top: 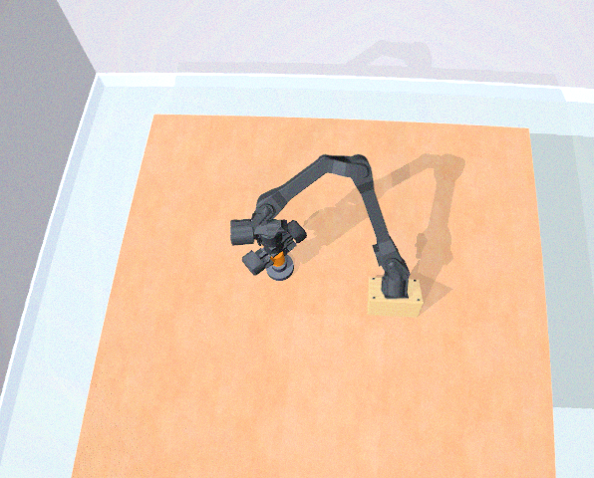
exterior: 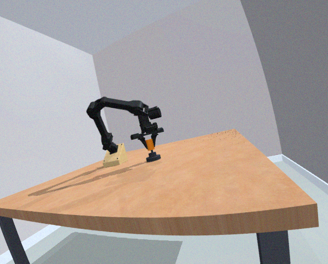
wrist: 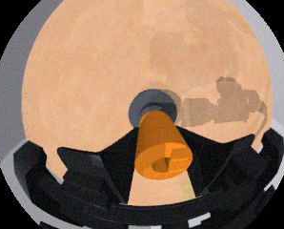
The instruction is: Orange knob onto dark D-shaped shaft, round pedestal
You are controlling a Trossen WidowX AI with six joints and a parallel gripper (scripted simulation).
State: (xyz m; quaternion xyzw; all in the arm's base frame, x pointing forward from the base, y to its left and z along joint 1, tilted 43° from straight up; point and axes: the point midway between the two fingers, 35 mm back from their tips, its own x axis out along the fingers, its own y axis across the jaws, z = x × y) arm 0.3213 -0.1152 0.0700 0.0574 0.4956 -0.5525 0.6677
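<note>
The orange knob lies 2 cm above my gripper tip. The rest, counted from my gripper tip: dark round pedestal (4 cm below).
</note>
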